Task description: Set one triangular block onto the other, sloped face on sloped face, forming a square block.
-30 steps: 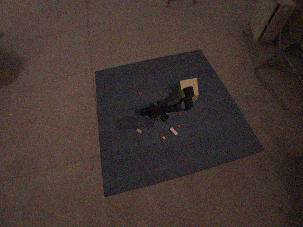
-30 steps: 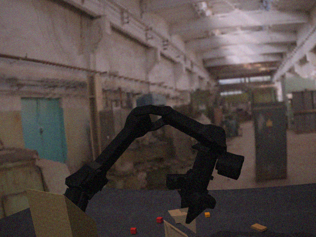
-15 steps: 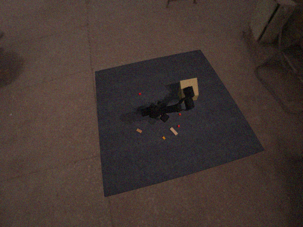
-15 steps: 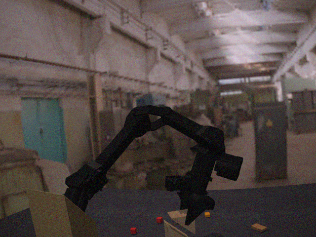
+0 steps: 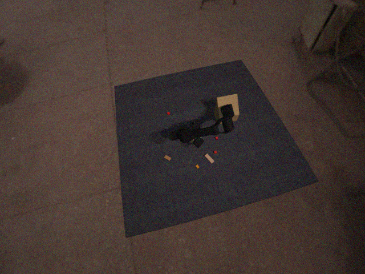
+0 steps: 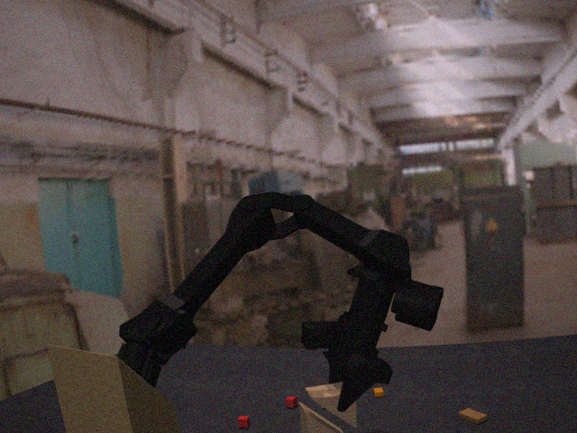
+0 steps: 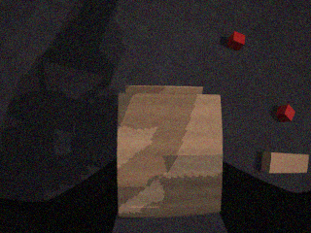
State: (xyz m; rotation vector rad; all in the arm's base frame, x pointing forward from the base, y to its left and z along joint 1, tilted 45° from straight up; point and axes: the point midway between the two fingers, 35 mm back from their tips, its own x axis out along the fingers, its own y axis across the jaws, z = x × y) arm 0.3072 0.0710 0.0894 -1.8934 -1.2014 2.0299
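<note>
My gripper tip is 4 cm above the wedge, 3 cm past it and 2 cm to the left of it. Round my gripper tip: small orange cube: 19 cm to the left, 6 cm below, 5 cm ahead; then pale rectangular block: 16 cm to the left, 5 cm below, 5 cm behind.
</note>
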